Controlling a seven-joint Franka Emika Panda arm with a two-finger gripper.
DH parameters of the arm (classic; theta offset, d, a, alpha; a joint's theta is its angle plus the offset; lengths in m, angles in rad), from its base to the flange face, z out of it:
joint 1: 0 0.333 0 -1.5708
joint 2: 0 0 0 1.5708
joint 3: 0 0.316 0.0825 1.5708
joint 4: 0 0 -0.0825 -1.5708
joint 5: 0 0.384 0 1.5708
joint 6: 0 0 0.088 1.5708
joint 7: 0 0.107 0 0
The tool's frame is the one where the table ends.
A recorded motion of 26 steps. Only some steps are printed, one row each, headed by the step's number.
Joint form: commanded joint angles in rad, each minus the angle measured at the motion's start. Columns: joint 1, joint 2, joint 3, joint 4, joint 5, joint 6, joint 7.
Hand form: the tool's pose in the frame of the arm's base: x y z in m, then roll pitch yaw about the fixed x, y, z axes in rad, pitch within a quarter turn. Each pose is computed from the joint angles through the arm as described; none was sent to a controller.
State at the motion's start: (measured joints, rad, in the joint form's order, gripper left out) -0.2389 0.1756 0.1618 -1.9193 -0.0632 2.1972 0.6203
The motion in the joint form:
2: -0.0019 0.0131 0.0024 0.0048 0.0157 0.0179 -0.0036
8: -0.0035 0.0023 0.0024 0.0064 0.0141 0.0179 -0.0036
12: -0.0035 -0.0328 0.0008 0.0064 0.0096 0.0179 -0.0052
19: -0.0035 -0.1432 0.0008 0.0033 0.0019 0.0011 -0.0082
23: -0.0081 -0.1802 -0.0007 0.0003 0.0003 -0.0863 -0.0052
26: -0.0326 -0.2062 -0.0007 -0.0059 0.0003 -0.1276 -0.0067
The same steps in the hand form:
2: 0.6100 -0.0525 0.4090 -3.0835 -0.0994 -0.6745
8: 0.6094 -0.0533 0.4163 -3.0792 -0.1114 -0.6758
12: 0.6062 -0.0536 0.4375 -3.0681 -0.1457 -0.6750
19: 0.5896 -0.0502 0.4997 -3.0391 -0.2339 -0.6749
23: 0.5753 -0.0523 0.5100 -3.0772 -0.1944 -0.6802
26: 0.5648 -0.0650 0.5173 -3.0941 -0.1793 -0.7026

